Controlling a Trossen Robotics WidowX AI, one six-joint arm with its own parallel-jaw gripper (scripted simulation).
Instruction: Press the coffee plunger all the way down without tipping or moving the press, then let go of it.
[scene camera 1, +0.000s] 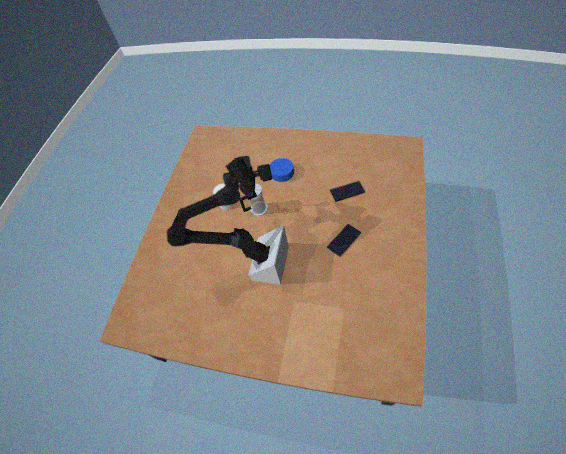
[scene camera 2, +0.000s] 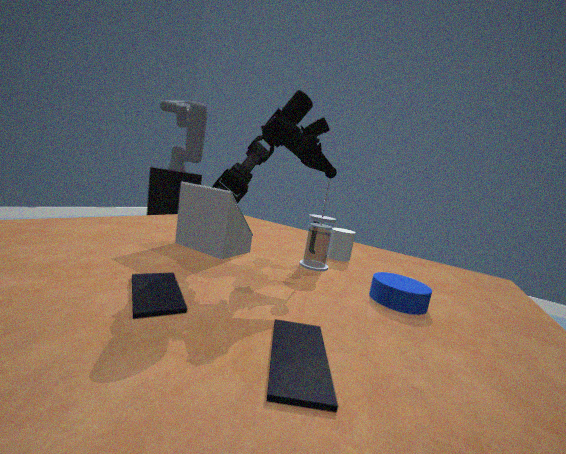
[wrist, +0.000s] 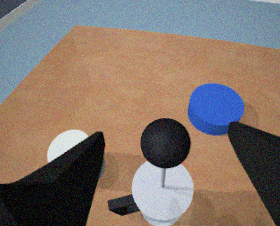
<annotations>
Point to a coffee press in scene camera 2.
320, 228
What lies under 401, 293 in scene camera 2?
A blue disc.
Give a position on a blue disc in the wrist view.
At 212, 107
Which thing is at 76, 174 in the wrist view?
My gripper.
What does my gripper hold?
Nothing.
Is my gripper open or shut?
Open.
</annotations>
